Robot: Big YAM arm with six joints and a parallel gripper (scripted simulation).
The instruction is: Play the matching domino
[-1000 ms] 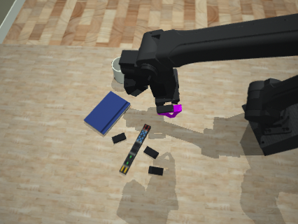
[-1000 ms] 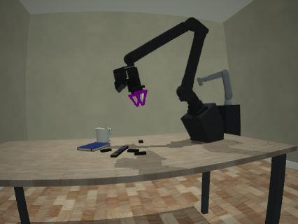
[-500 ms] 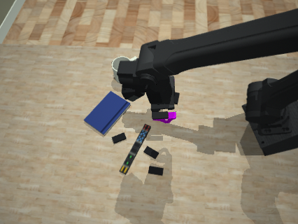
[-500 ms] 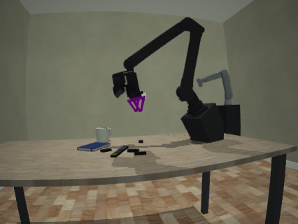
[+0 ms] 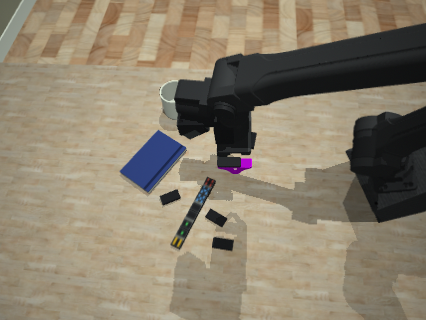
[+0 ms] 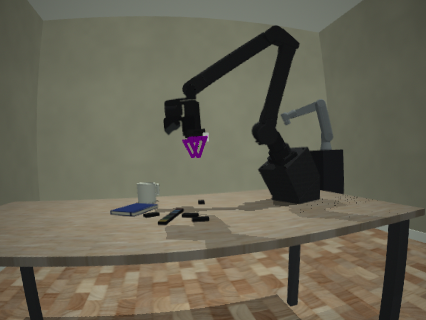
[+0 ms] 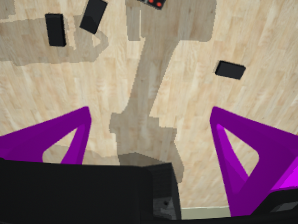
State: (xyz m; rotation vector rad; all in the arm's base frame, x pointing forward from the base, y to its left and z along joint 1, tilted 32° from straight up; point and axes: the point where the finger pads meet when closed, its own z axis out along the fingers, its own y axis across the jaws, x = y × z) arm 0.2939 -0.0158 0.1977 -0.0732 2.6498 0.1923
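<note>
Now: hand 200 mm above the black domino, 90 mm to the right of it and 40 mm short of it. Round my hand: white mug (250 mm to the right, 210 mm ahead, 160 mm below); blue book (240 mm ahead, 200 mm below, 50 mm to the right).
</note>
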